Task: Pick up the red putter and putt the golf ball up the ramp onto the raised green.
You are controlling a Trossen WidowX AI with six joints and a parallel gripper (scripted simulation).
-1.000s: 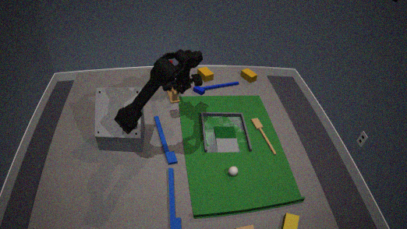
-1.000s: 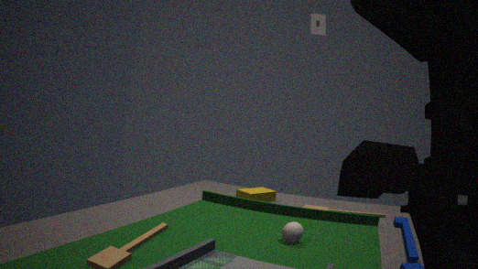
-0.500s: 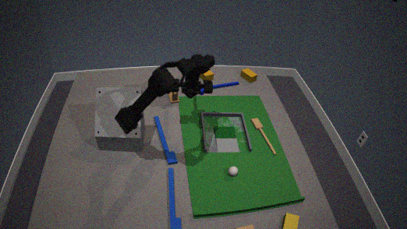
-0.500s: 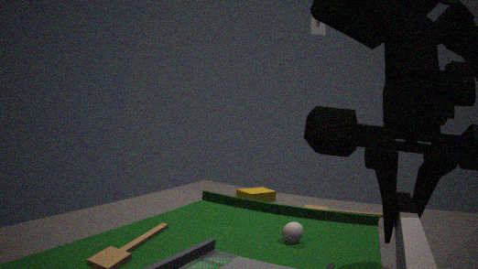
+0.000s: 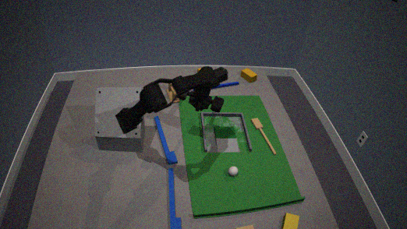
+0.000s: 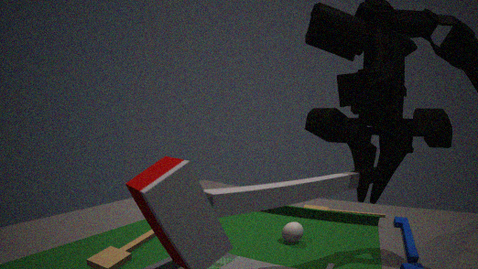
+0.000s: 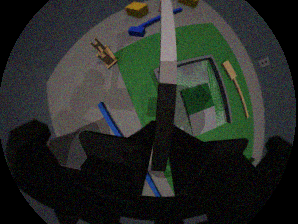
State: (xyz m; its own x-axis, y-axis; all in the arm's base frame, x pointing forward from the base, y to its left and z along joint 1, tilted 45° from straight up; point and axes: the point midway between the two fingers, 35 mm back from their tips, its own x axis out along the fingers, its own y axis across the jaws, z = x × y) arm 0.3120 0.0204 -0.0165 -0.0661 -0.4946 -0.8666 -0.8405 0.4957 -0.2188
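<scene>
The red putter is 10 cm to the left of my gripper tip, 6 cm ahead of it and 2 cm above it. The rest, counted from my gripper tip: white golf ball (26 cm to the right, 13 cm below, 11 cm ahead); then blue putter (35 cm to the left, 18 cm ahead, 14 cm below); then yellow block (57 cm to the right, 27 cm ahead, 14 cm below).
</scene>
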